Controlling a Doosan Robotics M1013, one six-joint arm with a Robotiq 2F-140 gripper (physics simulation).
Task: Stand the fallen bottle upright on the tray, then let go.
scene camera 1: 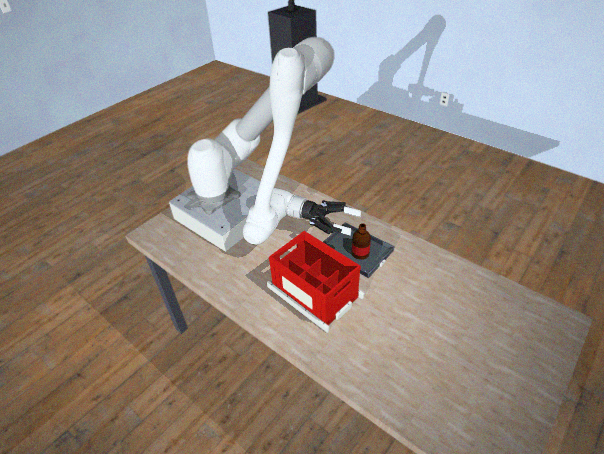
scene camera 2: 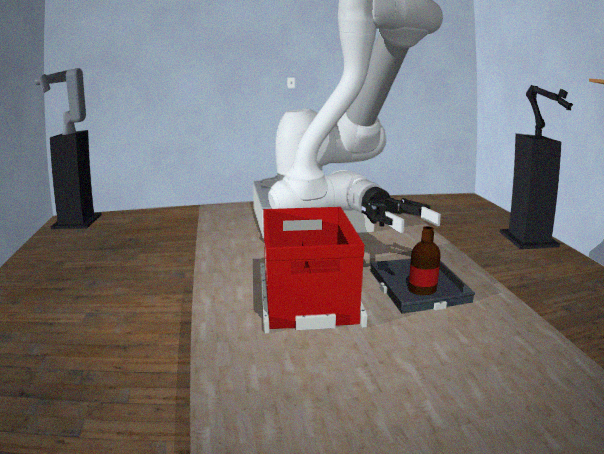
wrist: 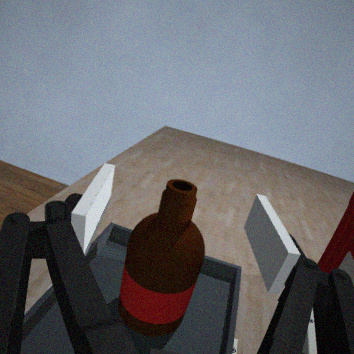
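Seen in the pictures: gripper, fingertip midpoint: [scene camera 1: 355, 222] [scene camera 2: 421, 223] [wrist: 182, 197]; arm's base, origin of the base link: [scene camera 1: 214, 196].
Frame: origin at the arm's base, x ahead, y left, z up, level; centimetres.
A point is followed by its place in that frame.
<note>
A brown bottle [scene camera 1: 361, 242] @(x 67.1, y 23.8, z -0.4 cm) [scene camera 2: 425, 262] @(x 68.3, y 25.5, z -1.7 cm) [wrist: 162, 265] @(x 61.5, y 25.6, z -0.4 cm) with a red label stands upright on the dark grey tray [scene camera 1: 369, 273] @(x 75.8, y 19.0, z -7.9 cm) [scene camera 2: 421, 304] @(x 75.3, y 23.4, z -8.9 cm) [wrist: 231, 300] @(x 69.5, y 18.5, z -8.5 cm). My gripper [scene camera 1: 349, 221] @(x 62.2, y 25.6, z 5.8 cm) [scene camera 2: 417, 220] @(x 62.2, y 25.6, z 5.8 cm) [wrist: 182, 197] @(x 62.2, y 25.6, z 5.8 cm) is open, with its two white finger pads wide apart and nothing between them. It is clear of the bottle, on the robot base's side of it and higher up, at about the height of the bottle's mouth or above. In the wrist view the bottle shows beyond the fingers, in the gap between the pads.
A red crate [scene camera 1: 342, 300] @(x 79.5, y -0.6, z -3.6 cm) [scene camera 2: 314, 295] @(x 79.5, y -0.7, z -3.2 cm) [wrist: 340, 240] @(x 76.0, y 8.6, z 0.6 cm) with compartments stands beside the tray, held by white brackets on the wooden table [scene camera 1: 450, 350] @(x 116.4, y 13.4, z -10.5 cm) [scene camera 2: 400, 380] @(x 101.5, y 13.0, z -10.5 cm) [wrist: 220, 170] @(x 116.6, y 30.4, z -10.5 cm). The robot's base block [scene camera 1: 200, 225] @(x 9.1, y -14.1, z -3.1 cm) is at the table's far end. Dark pedestals [scene camera 2: 535, 190] stand on the floor away from the table.
</note>
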